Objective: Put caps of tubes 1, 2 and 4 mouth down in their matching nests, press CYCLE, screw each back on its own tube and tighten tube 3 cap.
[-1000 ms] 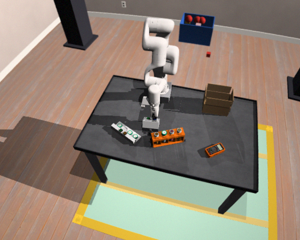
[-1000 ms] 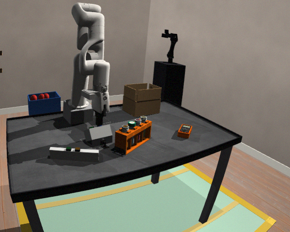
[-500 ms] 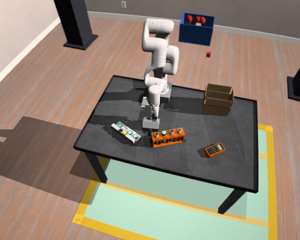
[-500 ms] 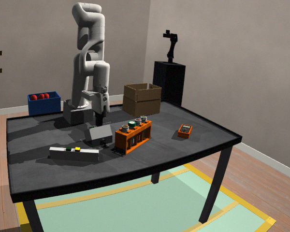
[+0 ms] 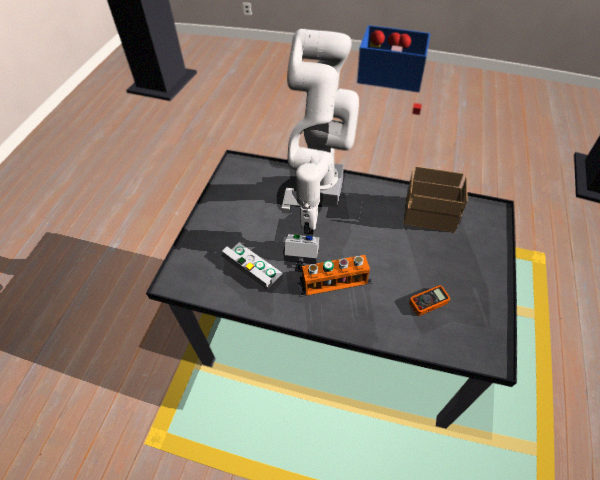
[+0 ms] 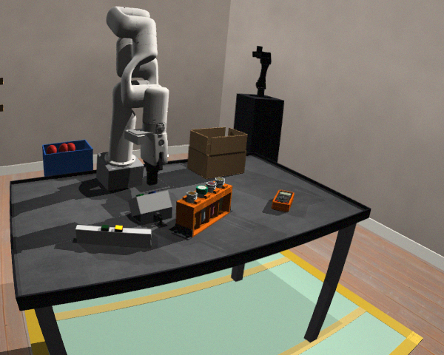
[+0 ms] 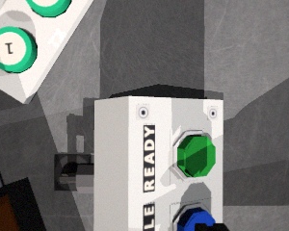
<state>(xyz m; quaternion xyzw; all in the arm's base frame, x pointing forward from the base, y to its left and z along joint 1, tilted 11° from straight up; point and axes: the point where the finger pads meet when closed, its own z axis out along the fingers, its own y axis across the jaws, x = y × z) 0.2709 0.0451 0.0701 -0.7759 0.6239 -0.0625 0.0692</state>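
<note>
Right now the blue key is 5 cm below my hand. From my hand the other things lie so: green key: 1 cm ahead, 4 cm to the right, 5 cm below; table's front edge: 33 cm ahead, 15 cm to the left, 11 cm below; grey key housing: 2 cm ahead, 2 cm to the right, 6 cm below.
</note>
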